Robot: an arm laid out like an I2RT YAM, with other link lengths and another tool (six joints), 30 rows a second.
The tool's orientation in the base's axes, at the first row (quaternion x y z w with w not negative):
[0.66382, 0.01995, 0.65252, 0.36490]
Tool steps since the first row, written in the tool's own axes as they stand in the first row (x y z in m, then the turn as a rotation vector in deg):
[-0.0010, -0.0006, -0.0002, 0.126, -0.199, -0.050]
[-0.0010, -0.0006, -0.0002, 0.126, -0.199, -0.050]
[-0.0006, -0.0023, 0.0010, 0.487, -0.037, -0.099]
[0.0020, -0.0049, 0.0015, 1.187, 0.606, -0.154]
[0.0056, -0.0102, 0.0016, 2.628, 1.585, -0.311]
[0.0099, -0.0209, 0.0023, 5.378, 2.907, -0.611]
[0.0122, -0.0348, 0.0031, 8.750, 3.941, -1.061]
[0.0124, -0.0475, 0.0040, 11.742, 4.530, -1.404]
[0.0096, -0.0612, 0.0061, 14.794, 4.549, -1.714]
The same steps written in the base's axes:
[-0.0001, 0.0000, -0.0012, 0.064, 0.232, 0.000]
[-0.0001, 0.0000, -0.0012, 0.064, 0.232, 0.000]
[0.0018, 0.0009, -0.0016, 0.001, 0.317, 0.384]
[0.0038, 0.0039, -0.0006, -0.233, 0.223, 1.302]
[0.0068, 0.0096, -0.0002, -0.599, 0.302, 3.011]
[0.0129, 0.0192, -0.0020, -1.052, 0.853, 5.993]
[0.0202, 0.0302, -0.0070, -1.415, 1.997, 9.340]
[0.0267, 0.0392, -0.0132, -1.541, 3.226, 12.148]
[0.0343, 0.0469, -0.0223, -1.372, 4.889, 14.721]

